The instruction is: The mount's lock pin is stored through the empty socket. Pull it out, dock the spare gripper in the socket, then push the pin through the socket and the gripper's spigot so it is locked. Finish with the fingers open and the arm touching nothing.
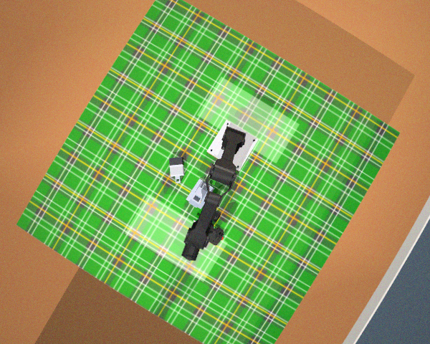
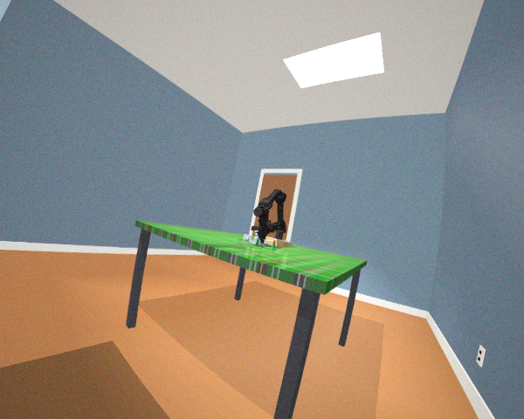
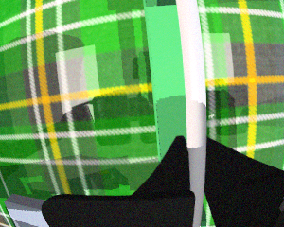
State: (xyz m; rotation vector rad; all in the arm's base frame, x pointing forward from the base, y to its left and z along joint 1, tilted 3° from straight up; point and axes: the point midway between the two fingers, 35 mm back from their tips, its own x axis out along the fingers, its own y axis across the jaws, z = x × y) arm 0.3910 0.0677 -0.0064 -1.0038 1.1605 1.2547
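The green translucent block is 20 mm to the left of my gripper tip. Also, from my gripper tip: spare gripper (160 mm behind, 230 mm to the right); then socket (100 mm behind, 90 mm to the right, 30 mm above).
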